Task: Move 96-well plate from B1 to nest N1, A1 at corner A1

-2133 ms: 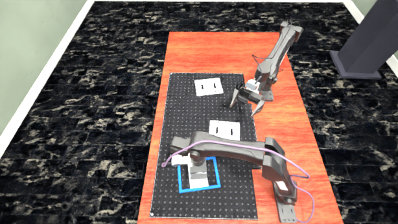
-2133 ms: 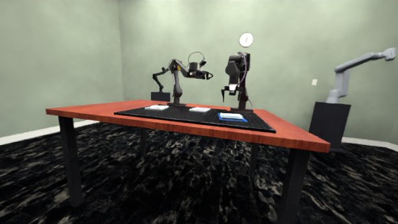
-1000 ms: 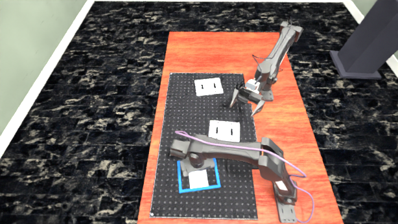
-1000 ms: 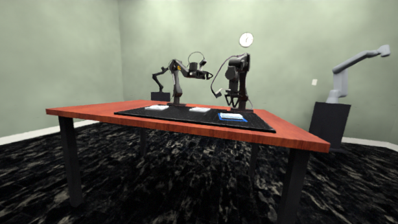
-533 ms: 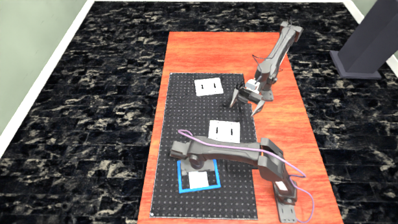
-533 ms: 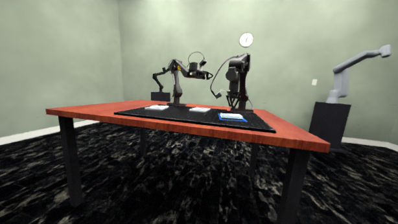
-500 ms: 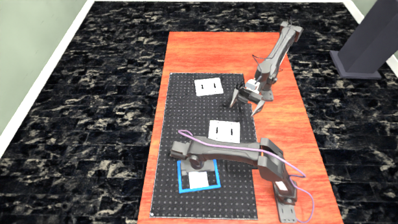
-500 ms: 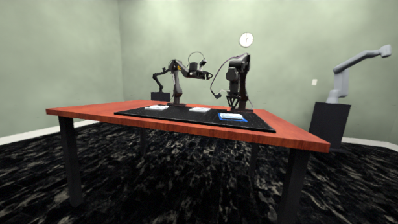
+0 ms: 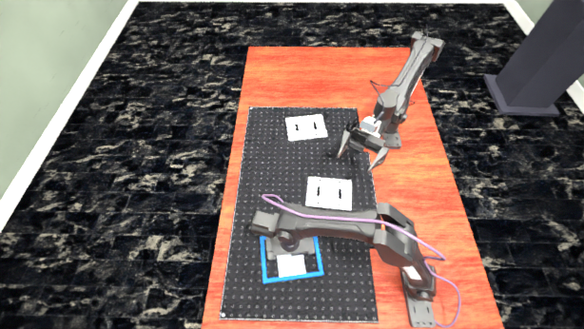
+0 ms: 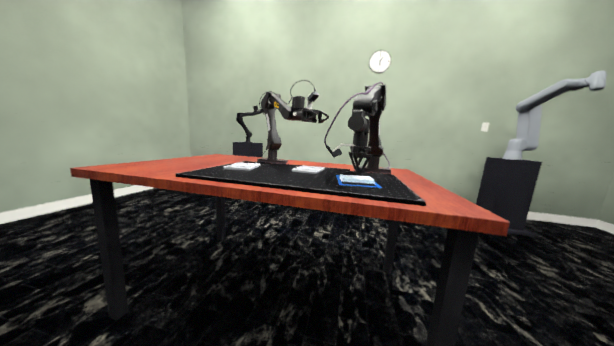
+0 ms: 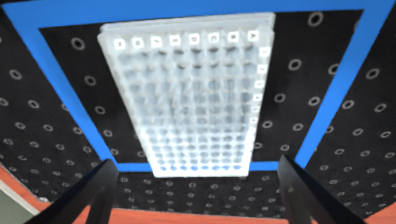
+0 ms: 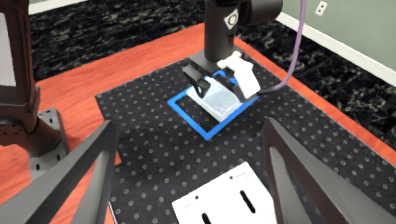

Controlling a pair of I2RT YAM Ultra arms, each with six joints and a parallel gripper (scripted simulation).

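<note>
My left gripper is now 40 mm above the 96-well plate. The rest, counted from my left hand: nest plate 550 mm to the right, 40 mm below, 30 mm behind.
</note>
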